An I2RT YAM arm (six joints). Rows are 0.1 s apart.
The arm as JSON. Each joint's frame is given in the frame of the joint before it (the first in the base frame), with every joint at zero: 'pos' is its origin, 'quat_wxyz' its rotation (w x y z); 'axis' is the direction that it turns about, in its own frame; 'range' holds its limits. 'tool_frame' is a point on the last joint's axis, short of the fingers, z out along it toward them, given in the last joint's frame.
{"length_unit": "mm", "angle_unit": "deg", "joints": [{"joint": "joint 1", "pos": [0.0, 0.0, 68.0], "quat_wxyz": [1.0, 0.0, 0.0, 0.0], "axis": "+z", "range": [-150.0, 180.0]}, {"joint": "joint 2", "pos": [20.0, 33.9, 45.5], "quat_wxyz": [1.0, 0.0, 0.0, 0.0], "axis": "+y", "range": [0.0, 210.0]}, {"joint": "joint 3", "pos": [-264.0, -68.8, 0.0], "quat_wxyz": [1.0, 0.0, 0.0, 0.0], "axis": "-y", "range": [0.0, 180.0]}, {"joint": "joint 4", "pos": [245.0, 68.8, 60.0], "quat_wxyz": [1.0, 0.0, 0.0, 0.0], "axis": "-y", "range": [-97.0, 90.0]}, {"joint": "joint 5", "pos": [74.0, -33.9, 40.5], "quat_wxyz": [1.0, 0.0, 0.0, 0.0], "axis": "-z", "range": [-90.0, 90.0]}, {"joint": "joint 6", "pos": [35.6, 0.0, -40.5], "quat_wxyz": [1.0, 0.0, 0.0, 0.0], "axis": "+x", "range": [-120.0, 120.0]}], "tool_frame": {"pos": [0.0, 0.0, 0.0], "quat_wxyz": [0.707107, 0.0, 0.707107, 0.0]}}
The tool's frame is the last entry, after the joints.
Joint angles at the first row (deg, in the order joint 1, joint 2, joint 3, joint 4, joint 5, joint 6):
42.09 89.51 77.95 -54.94 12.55 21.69
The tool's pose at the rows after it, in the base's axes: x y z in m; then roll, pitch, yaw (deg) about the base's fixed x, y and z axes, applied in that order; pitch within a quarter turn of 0, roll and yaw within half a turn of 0:
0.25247 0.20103 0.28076 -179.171 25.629 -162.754
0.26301 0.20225 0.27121 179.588 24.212 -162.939
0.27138 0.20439 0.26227 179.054 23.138 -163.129
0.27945 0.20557 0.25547 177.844 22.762 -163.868
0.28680 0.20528 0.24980 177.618 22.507 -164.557
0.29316 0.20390 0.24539 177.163 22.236 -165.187
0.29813 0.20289 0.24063 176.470 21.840 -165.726
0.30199 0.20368 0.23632 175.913 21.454 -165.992
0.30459 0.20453 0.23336 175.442 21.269 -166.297
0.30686 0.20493 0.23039 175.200 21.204 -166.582
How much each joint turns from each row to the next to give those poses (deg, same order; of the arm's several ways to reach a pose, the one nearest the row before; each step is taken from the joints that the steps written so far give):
-2.43 1.96 0.49 1.59 -2.28 -1.24
-1.22 2.25 0.36 1.13 -2.06 -0.82
-0.71 2.08 0.38 0.92 -1.06 -0.36
-0.79 1.62 0.29 1.39 -1.29 -0.04
-0.79 1.41 0.35 0.90 -0.33 -0.07
-0.84 1.08 0.28 0.71 -0.60 -0.17
-0.67 0.93 0.05 0.74 -0.83 -0.09
-0.31 0.97 0.21 0.57 -0.67 0.00
-0.16 0.66 0.15 0.49 -0.45 0.14
-0.17 0.55 -0.02 0.57 -0.21 0.12

